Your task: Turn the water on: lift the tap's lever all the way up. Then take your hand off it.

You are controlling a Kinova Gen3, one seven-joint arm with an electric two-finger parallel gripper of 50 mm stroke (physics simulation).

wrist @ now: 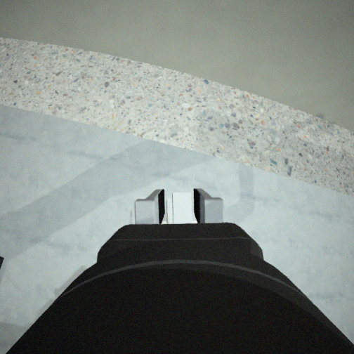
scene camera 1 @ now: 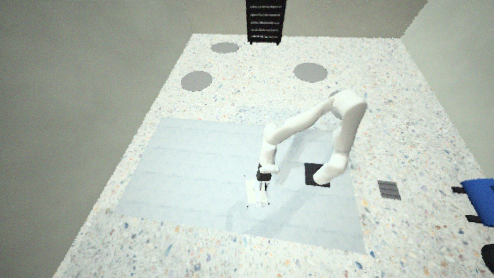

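Seen in the pictures: gripper, between the fingertips: (scene camera 1: 262,189); arm's base, origin of its link: (scene camera 1: 319,178).
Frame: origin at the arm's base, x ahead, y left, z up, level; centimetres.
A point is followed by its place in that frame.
The white tap unit (scene camera 1: 251,193) {x 45.8, y 22.5, z 0.2 cm} is on the pale blue-grey surface, below the arm's hand in the scene view. A white block-like part, which looks like the tap's lever (wrist: 183,208), shows between the fingers in the wrist view. My gripper (scene camera 1: 263,187) {x 38.6, y 24.0, z 27.4 cm} (wrist: 178,200) is open, with one finger on each side of that part. A gap shows on its left; its right edge looks very near the right finger. The rest of the tap is hidden behind the black gripper body in the wrist view. The lever's angle is too small to tell in the scene view.
The pale blue-grey panel (scene camera 1: 175,165) lies on the speckled surface (scene camera 1: 150,245). A black square (scene camera 1: 311,172) {x 6.1, y -3.1, z 0.0 cm} is by the arm's base. A grey slatted square (scene camera 1: 389,190) and a blue object (scene camera 1: 481,200) are at the right. A black rack (scene camera 1: 248,22) stands at the back.
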